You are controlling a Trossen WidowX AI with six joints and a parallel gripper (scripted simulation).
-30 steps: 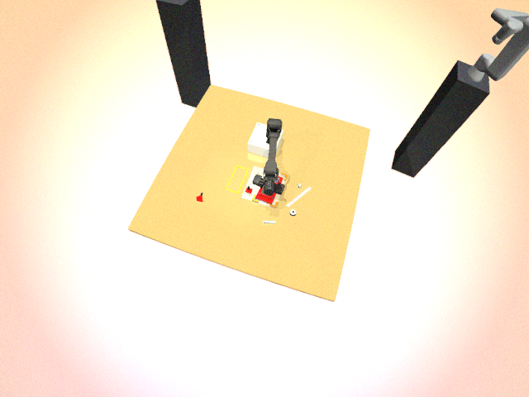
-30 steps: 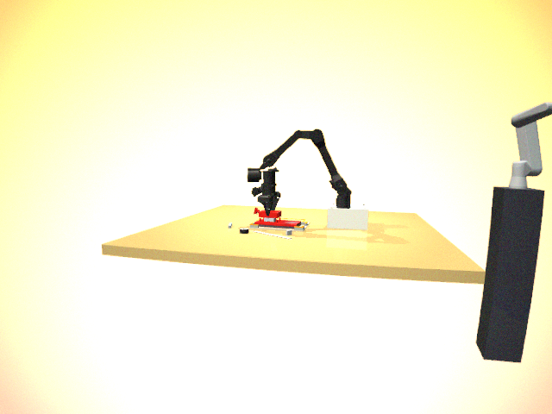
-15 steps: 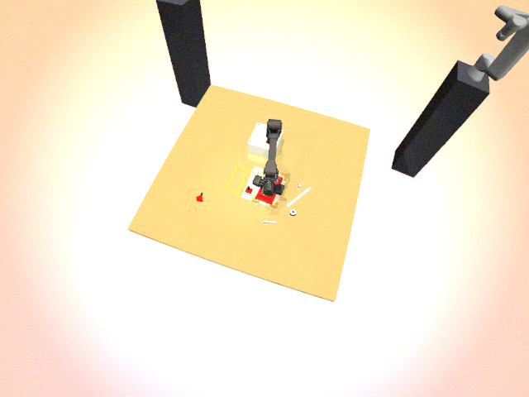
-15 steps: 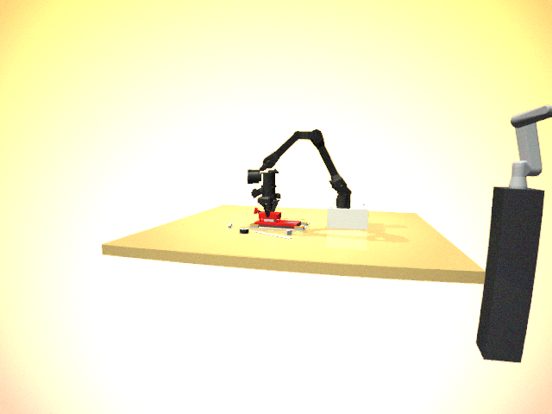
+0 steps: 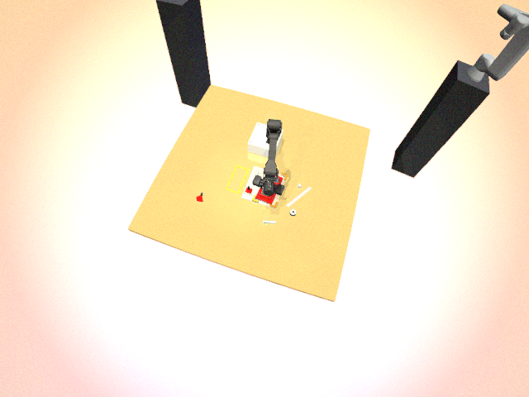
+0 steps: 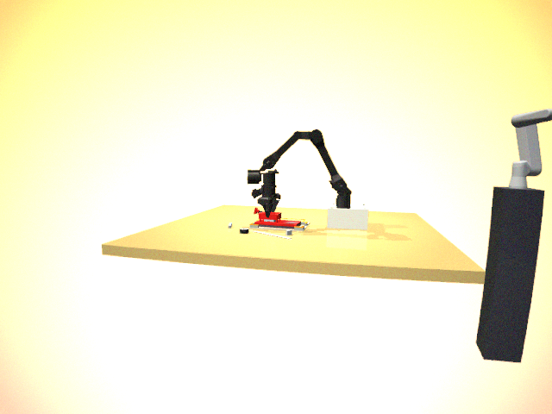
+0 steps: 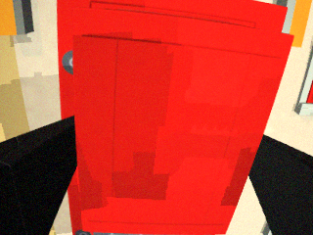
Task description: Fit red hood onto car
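Right now my gripper tip is 1 cm below the hood. Also, from my gripper tip: wheel: 5 cm ahead, 20 cm to the left, 4 cm below; short rod: 17 cm ahead, 9 cm to the left, 4 cm below; white strip: 7 cm behind, 19 cm to the left, 5 cm below.
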